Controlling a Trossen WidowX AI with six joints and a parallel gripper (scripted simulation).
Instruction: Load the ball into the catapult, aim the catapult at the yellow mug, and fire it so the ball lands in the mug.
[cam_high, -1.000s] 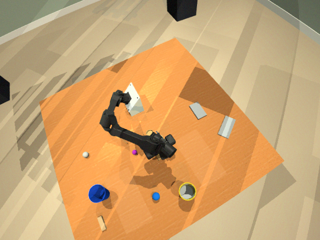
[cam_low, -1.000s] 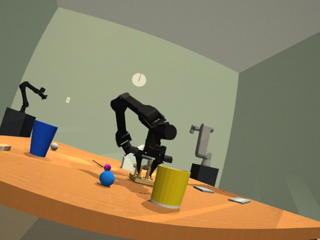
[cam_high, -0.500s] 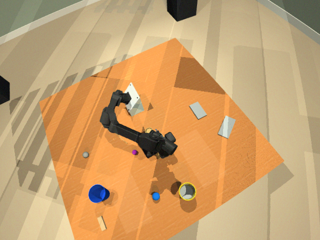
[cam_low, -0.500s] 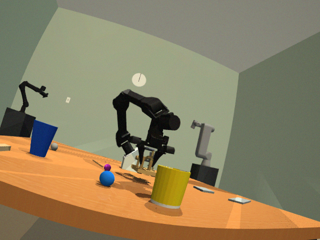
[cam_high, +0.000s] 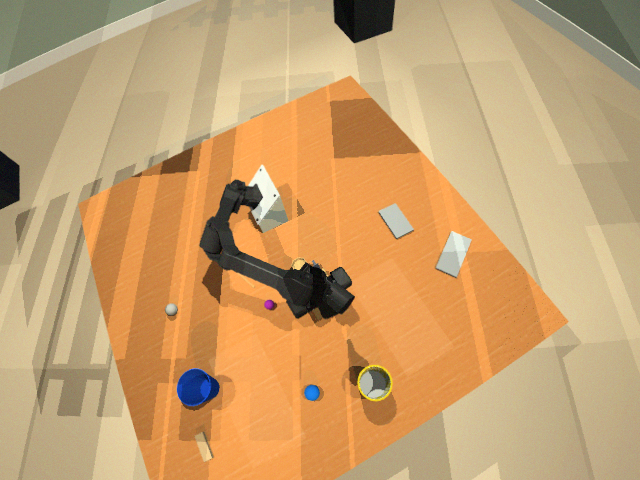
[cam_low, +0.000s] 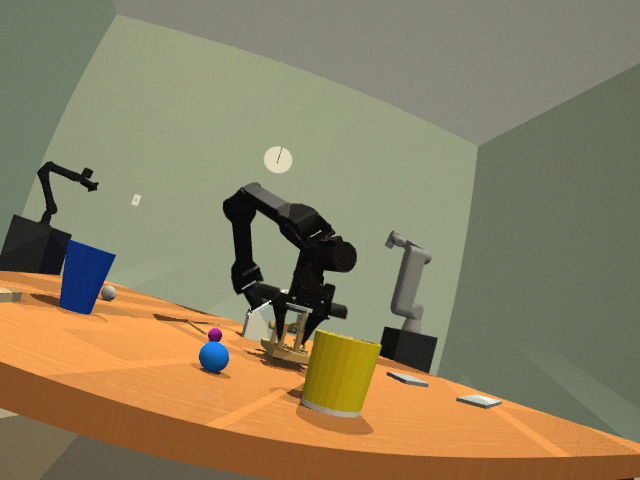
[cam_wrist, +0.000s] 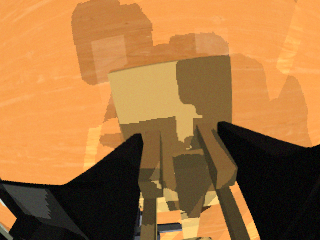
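Now: gripper tip 70 mm past the magenta ball, 150 mm to the left of it and 30 mm above it. From my gripper tip the other things lie so: blue ball: 230 mm ahead, 140 mm to the right, 30 mm below; then wooden catapult: 70 mm behind, 10 mm to the left, 20 mm above; then yellow mug: 280 mm ahead, 30 mm to the left, 20 mm below.
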